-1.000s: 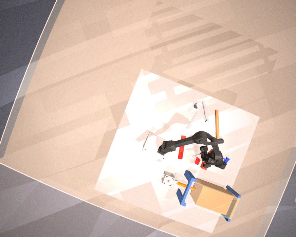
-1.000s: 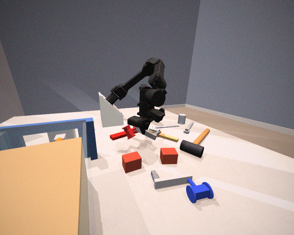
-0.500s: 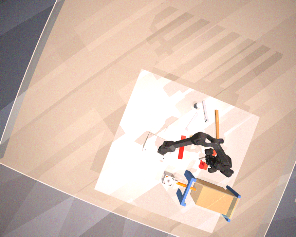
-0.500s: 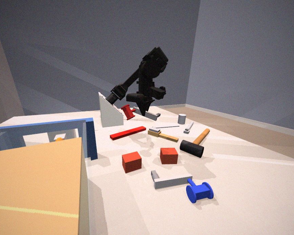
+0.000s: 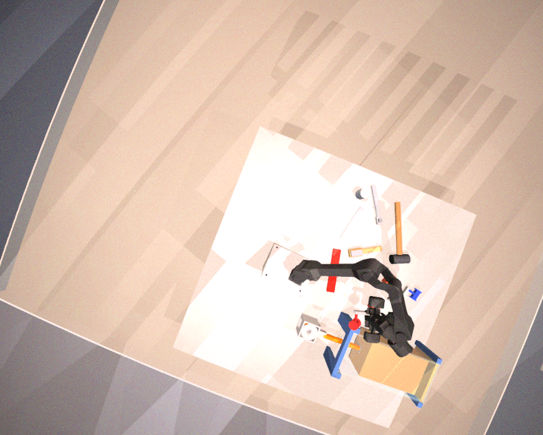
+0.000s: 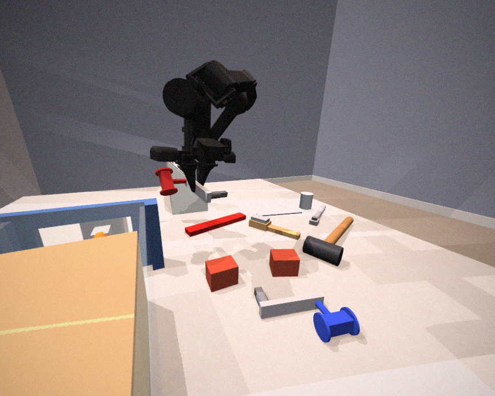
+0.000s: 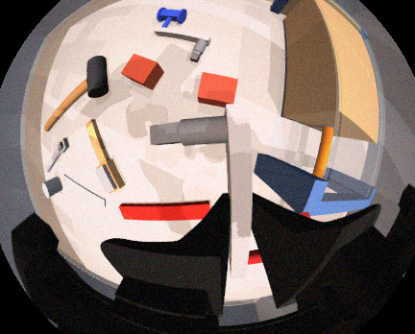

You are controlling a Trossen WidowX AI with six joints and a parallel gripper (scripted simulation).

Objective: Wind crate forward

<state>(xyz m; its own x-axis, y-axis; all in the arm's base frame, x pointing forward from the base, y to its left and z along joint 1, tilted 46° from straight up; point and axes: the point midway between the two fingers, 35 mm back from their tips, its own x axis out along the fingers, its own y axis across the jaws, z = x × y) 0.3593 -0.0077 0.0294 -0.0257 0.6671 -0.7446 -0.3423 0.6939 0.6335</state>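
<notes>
The red knob lies 3 cm behind my gripper tip, 5 cm to the right of it and 2 cm above it. The rest, counted from my gripper tip: red bar 16 cm behind, 9 cm to the left, 17 cm below; blue steel frame 1 cm ahead, 22 cm to the right, 7 cm below; winch handle 1 cm behind, 1 cm to the right, 1 cm above.
</notes>
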